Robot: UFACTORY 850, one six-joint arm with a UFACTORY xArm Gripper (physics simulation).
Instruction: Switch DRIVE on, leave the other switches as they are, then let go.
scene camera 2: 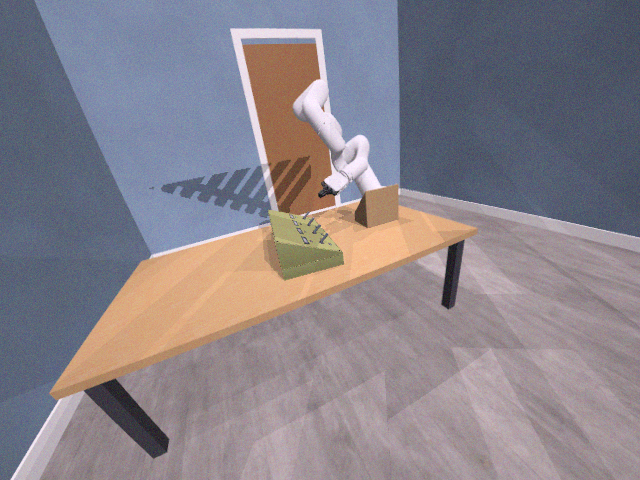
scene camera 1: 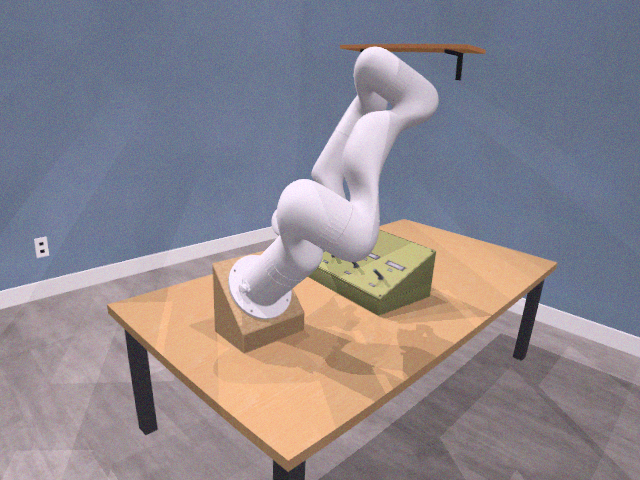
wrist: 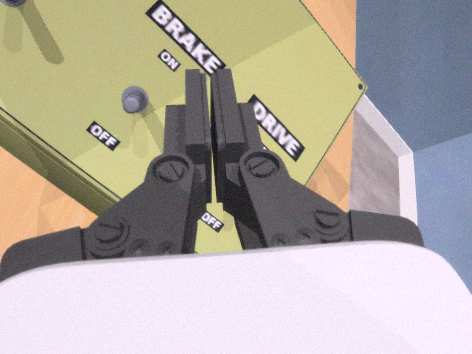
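Note:
A green sloped control box (scene camera 1: 412, 254) (scene camera 2: 310, 262) (wrist: 260, 25) stands on the table with a row of lever switches. In the wrist view the DRIVE label (wrist: 276, 128) shows right of the fingers, and its OFF label (wrist: 211, 220) shows between the gripper's linkages. The DRIVE lever and its ON label are hidden behind the gripper, so its position cannot be told. The BRAKE lever (wrist: 134, 101) stands left of the fingers, between its ON and OFF labels. My gripper (scene camera 2: 320, 195) (wrist: 207, 101) is shut and empty, above the box's DRIVE end. The arm hides it in scene camera 1.
Other levers (scene camera 1: 378, 274) (scene camera 2: 324, 238) stand along the same panel. The arm's wooden mounting block (scene camera 1: 273, 330) (scene camera 2: 383, 206) is beside the box on the table (scene camera 1: 258, 408) (scene camera 2: 196, 304). A wall shelf (scene camera 1: 413, 48) is high behind the arm.

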